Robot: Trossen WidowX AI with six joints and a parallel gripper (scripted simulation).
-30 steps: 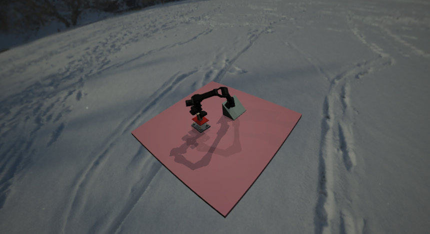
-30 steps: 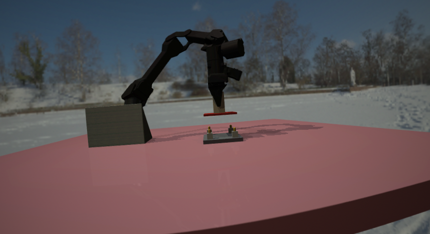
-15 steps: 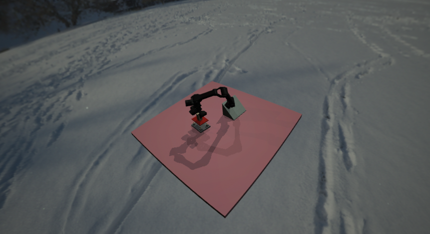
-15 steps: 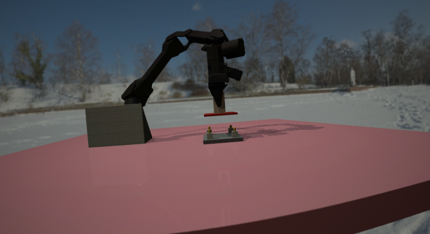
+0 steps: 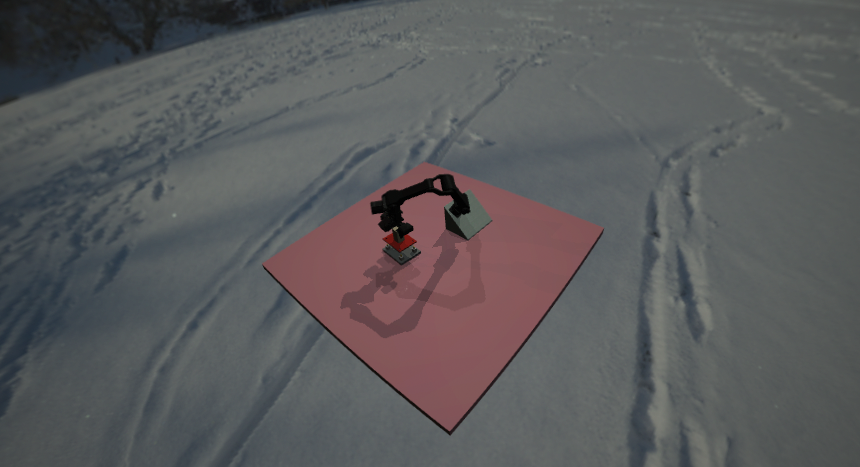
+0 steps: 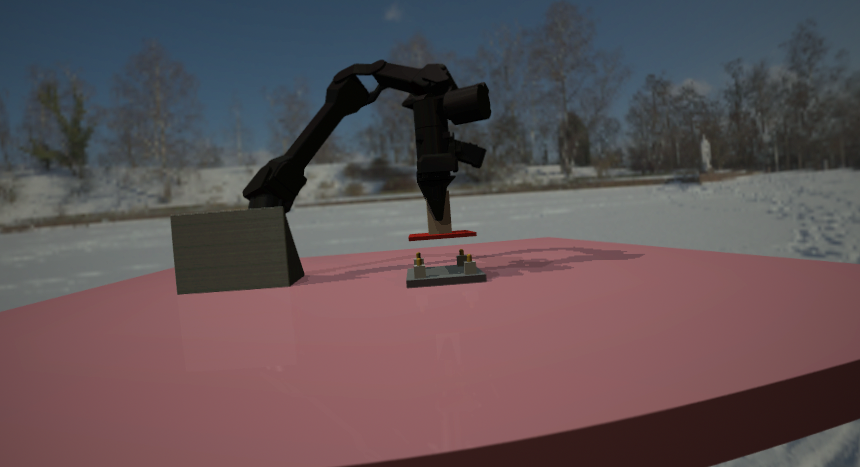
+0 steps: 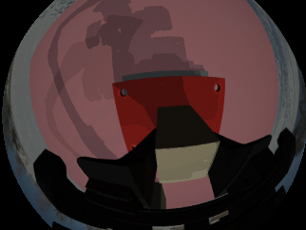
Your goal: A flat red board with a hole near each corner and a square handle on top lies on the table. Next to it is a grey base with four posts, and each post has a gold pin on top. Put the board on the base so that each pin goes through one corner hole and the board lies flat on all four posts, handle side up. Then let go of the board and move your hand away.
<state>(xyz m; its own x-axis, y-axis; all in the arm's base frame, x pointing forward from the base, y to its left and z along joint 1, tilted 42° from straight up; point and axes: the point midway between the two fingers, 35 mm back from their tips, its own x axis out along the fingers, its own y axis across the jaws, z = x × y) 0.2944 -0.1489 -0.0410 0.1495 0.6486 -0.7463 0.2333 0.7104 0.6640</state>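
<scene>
Now: gripper tip 90 mm above the grey base. Round my gripper tip: flat red board: 10 mm below.
</scene>
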